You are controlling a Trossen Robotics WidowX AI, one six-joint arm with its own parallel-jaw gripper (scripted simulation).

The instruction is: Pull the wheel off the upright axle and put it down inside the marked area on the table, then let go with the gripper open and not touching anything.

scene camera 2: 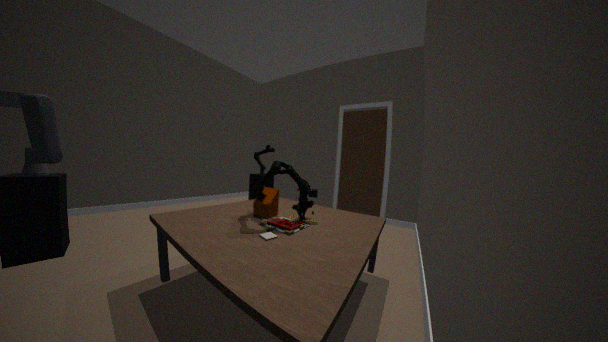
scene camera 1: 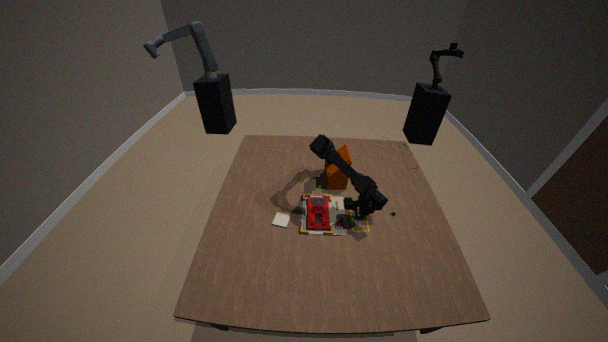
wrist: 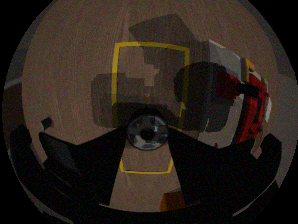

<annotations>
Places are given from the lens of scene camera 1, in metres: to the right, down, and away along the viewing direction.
red toy car [scene camera 1: 318,207]: 0.07, 0.19, 1.10
</annotations>
